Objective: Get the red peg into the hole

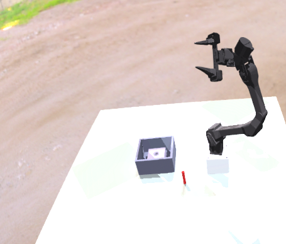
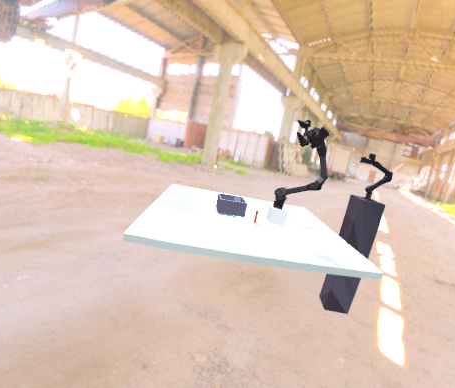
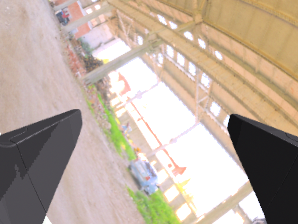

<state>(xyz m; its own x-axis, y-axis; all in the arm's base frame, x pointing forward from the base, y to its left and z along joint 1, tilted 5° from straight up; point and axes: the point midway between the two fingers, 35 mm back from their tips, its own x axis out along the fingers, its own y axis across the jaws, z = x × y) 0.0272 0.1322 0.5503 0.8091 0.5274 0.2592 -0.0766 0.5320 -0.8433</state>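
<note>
Now: the red peg 130 mm ahead of my gripper tip and 620 mm below it. Round my gripper tip: grey box 320 mm ahead, 140 mm to the right, 640 mm below.
</note>
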